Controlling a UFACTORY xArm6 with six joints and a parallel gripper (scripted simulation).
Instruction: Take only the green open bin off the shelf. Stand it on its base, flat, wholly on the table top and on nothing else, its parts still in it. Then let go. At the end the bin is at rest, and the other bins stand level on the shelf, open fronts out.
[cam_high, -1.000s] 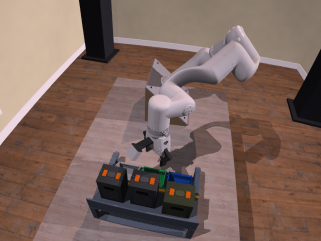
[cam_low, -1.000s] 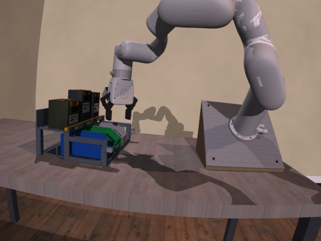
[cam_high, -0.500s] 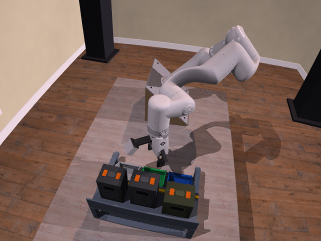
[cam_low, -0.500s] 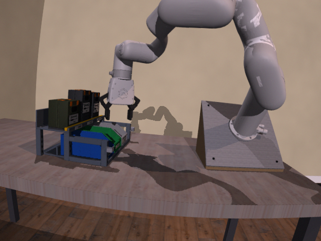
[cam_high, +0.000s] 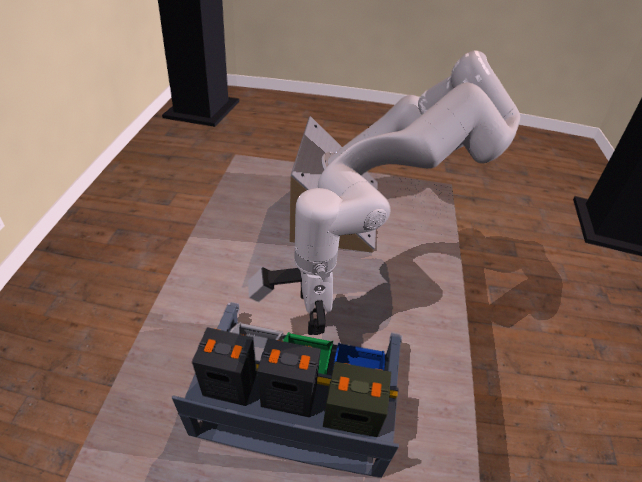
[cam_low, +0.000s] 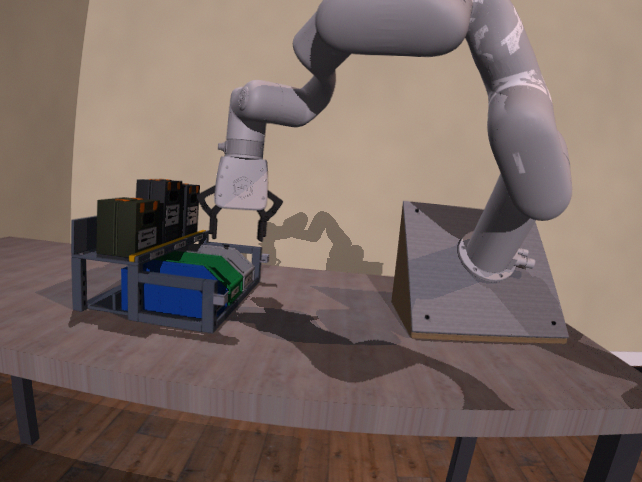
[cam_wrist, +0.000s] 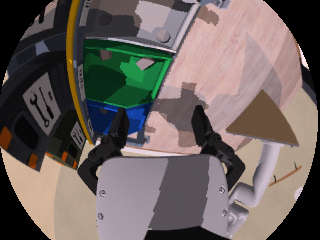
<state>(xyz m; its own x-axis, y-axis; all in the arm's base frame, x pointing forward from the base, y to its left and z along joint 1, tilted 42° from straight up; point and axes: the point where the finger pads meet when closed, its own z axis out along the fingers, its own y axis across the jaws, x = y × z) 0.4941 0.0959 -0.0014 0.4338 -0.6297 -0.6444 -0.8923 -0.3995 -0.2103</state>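
Now: hand 9 cm above the green open bin, 8 cm short of it and 1 cm to the right of it. From my hand the other things lie so: grey bin (10 cm to the right, 9 cm below, 9 cm ahead); olive box (17 cm ahead, 13 cm to the left, 1 cm above); blue bin (12 cm to the left, 9 cm below, 7 cm ahead).
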